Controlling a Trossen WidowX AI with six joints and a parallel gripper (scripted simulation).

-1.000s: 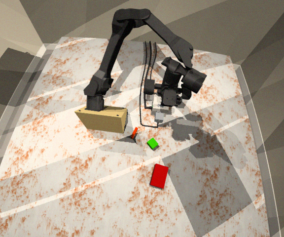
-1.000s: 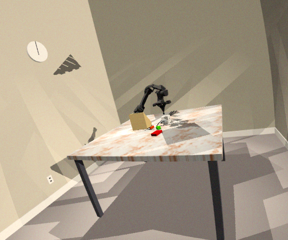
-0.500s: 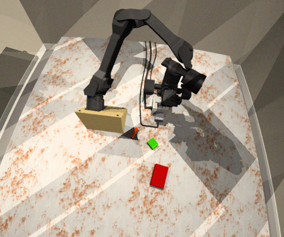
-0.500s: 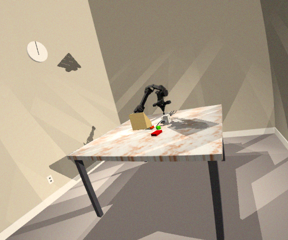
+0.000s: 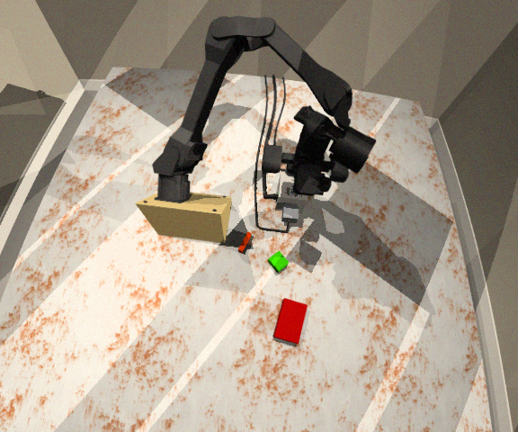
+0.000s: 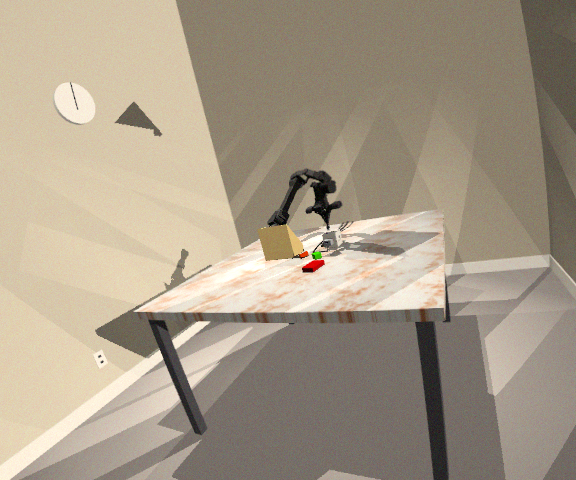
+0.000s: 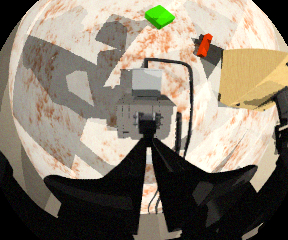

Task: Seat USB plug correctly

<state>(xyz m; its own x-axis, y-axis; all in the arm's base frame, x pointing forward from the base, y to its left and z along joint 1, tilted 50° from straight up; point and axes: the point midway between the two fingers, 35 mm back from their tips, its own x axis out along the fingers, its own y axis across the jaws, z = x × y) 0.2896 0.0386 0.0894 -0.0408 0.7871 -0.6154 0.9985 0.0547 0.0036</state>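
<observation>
My gripper tip is 2 cm above the dark usb plug. Round my gripper tip: flat red block: 3 cm ahead, 31 cm to the right, 12 cm below; then orange stick: 11 cm behind, 13 cm to the right, 12 cm below; then green cube: 1 cm behind, 17 cm to the right, 12 cm below.
</observation>
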